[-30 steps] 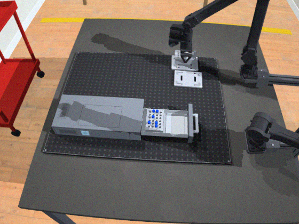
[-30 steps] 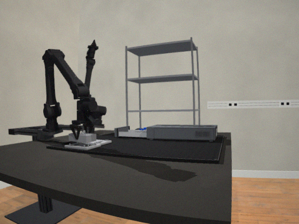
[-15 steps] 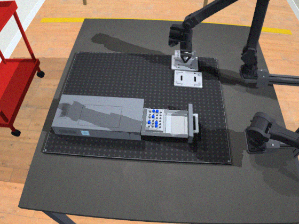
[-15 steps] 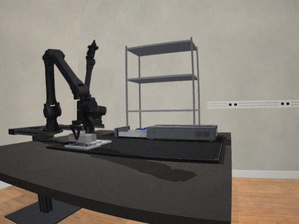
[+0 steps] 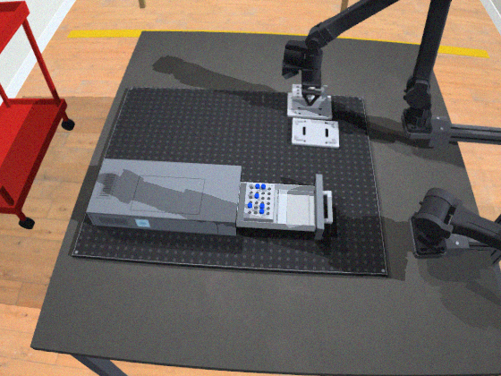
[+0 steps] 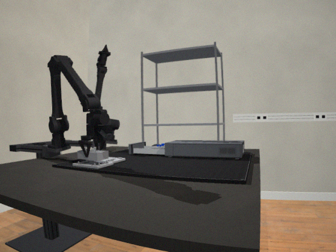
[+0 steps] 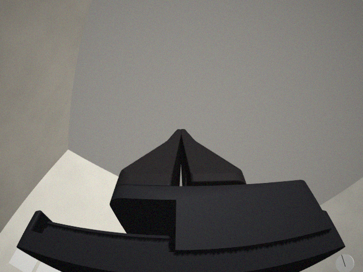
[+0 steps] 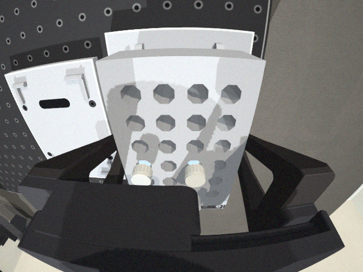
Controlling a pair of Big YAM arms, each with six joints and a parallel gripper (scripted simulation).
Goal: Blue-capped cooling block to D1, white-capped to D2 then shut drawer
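My right hand is 50 mm above the slot D2. From my right hand the other things lie so: cooler COLD: 210 mm ahead, 500 mm to the left, 10 mm below; slot D1: 40 mm behind, 140 mm to the left, 50 mm below; perforated deck: 210 mm ahead, 320 mm to the left, 60 mm below.
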